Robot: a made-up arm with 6 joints.
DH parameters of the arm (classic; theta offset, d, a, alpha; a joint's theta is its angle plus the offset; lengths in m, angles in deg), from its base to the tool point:
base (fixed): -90 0.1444 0 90
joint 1: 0 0.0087 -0.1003 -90
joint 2: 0 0.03 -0.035 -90
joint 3: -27.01 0 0.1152 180
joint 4: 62.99 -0.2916 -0.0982 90
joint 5: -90 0.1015 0.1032 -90
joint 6: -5.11 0 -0.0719 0
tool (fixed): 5.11 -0.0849 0 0
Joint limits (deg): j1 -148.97..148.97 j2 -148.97..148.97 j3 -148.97..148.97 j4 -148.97..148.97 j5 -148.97..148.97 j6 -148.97..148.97
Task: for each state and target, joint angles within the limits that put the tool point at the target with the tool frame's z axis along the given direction. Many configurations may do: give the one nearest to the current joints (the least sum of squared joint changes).
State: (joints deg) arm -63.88 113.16 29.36 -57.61 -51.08 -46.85
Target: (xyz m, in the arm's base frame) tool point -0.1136 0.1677 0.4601 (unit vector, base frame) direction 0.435 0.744 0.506
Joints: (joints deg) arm -51.52 88.53 44.70 -78.24 -60.51 -50.32
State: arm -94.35 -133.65 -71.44 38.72 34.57 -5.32
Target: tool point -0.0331 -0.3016 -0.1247 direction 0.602 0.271 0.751
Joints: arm -88.48 -92.64 -77.02 36.88 51.72 12.85
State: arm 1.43 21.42 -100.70 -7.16 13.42 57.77
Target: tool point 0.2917 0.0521 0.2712 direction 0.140 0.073 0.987
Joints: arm -43.56 24.63 -100.47 -58.03 -25.65 11.19
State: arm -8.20 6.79 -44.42 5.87 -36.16 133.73
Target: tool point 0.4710 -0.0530 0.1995 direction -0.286 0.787 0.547
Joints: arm 40.92 10.33 -10.77 6.22 13.83 118.94
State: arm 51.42 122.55 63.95 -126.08 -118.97 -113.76
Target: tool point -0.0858 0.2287 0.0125 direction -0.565 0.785 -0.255
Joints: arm 62.05 136.55 56.84 -127.36 -125.12 -116.92
